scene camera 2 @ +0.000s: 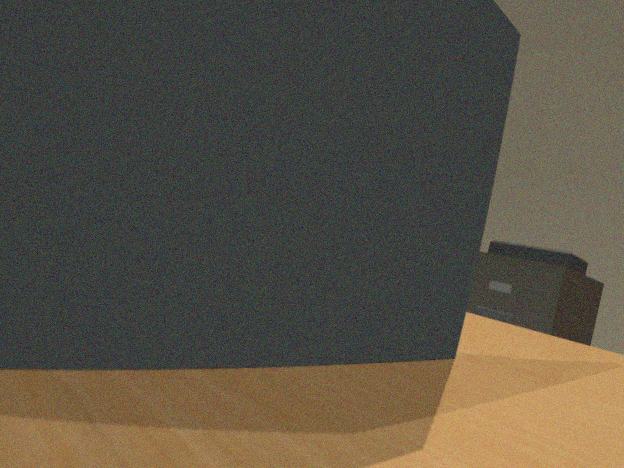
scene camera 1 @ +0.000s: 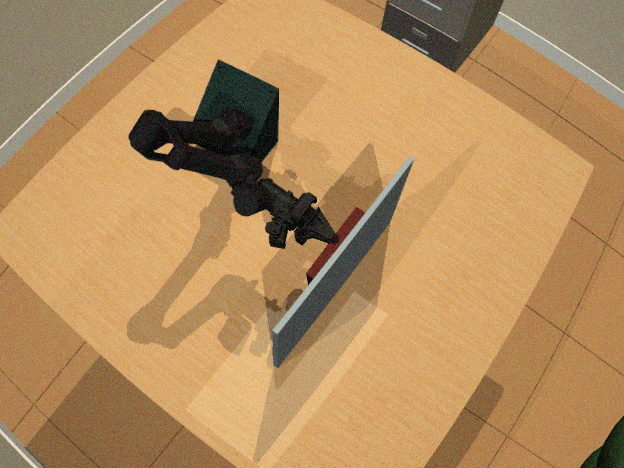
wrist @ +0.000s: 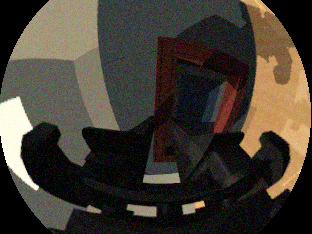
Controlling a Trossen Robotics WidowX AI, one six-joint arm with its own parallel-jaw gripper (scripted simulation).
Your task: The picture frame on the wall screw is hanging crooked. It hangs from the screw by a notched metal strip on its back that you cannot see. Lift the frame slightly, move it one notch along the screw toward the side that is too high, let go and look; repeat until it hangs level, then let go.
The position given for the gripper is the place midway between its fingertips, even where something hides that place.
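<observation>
A grey wall panel (scene camera 1: 305, 310) is part of the scene, as is a red picture frame (scene camera 1: 357, 214), which is held by the gripper (scene camera 1: 337, 242) (wrist: 161, 119).
</observation>
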